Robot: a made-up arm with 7 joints. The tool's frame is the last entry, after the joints.
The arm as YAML. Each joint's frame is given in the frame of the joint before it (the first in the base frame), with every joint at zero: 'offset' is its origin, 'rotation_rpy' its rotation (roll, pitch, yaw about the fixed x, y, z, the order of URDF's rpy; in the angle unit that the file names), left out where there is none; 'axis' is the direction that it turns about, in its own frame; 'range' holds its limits. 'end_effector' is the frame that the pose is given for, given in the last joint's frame.
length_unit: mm
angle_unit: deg
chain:
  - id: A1
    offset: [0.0, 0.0, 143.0]
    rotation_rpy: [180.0, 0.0, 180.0]
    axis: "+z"
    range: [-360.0, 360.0]
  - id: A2
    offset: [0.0, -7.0, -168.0]
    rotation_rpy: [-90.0, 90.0, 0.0]
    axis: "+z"
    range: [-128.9, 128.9]
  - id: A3
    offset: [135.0, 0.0, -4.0]
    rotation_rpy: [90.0, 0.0, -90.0]
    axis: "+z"
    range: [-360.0, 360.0]
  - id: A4
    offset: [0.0, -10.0, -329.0]
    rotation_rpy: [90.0, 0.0, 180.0]
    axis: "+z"
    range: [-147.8, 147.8]
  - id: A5
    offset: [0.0, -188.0, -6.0]
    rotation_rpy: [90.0, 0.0, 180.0]
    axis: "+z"
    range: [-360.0, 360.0]
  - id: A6
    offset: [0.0, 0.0, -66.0]
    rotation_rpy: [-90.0, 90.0, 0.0]
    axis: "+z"
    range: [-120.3, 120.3]
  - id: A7
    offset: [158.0, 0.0, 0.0]
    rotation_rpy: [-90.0, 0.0, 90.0]
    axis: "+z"
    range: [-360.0, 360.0]
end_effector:
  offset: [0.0, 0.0, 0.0]
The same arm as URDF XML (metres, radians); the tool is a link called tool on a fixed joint. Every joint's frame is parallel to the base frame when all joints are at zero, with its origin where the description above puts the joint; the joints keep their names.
<robot name="arm">
  <link name="base"/>
  <link name="link1"/>
  <link name="link2"/>
  <link name="link3"/>
  <link name="link4"/>
  <link name="link5"/>
  <link name="link6"/>
  <link name="link7"/>
  <link name="tool"/>
  <joint name="A1" type="revolute">
    <parent link="base"/>
    <child link="link1"/>
    <origin xyz="0 0 0.143" rpy="0 0 0"/>
    <axis xyz="0 0 -1"/>
    <limit lower="-6.2832" upper="6.2832"/>
  </joint>
  <joint name="A2" type="revolute">
    <parent link="link1"/>
    <child link="link2"/>
    <origin xyz="0 -0.007 0.168" rpy="0 0 0"/>
    <axis xyz="0 1 0"/>
    <limit lower="-2.2497" upper="2.2497"/>
  </joint>
  <joint name="A3" type="revolute">
    <parent link="link2"/>
    <child link="link3"/>
    <origin xyz="0 -0.004 0.135" rpy="0 0 0"/>
    <axis xyz="0 0 -1"/>
    <limit lower="-6.2832" upper="6.2832"/>
  </joint>
  <joint name="A4" type="revolute">
    <parent link="link3"/>
    <child link="link4"/>
    <origin xyz="0 -0.01 0.329" rpy="0 0 0"/>
    <axis xyz="0 1 0"/>
    <limit lower="-2.5796" upper="2.5796"/>
  </joint>
  <joint name="A5" type="revolute">
    <parent link="link4"/>
    <child link="link5"/>
    <origin xyz="0 -0.006 0.188" rpy="0 0 0"/>
    <axis xyz="0 0 -1"/>
    <limit lower="-6.2832" upper="6.2832"/>
  </joint>
  <joint name="A6" type="revolute">
    <parent link="link5"/>
    <child link="link6"/>
    <origin xyz="0 0 0.066" rpy="0 0 0"/>
    <axis xyz="0 1 0"/>
    <limit lower="-2.0996" upper="2.0996"/>
  </joint>
  <joint name="A7" type="revolute">
    <parent link="link6"/>
    <child link="link7"/>
    <origin xyz="0 0 0.158" rpy="0 0 0"/>
    <axis xyz="0 0 -1"/>
    <limit lower="-6.2832" upper="6.2832"/>
  </joint>
  <joint name="tool_fixed" type="fixed">
    <parent link="link7"/>
    <child link="tool"/>
    <origin xyz="0 0 0" rpy="3.1416 0 0"/>
  </joint>
</robot>

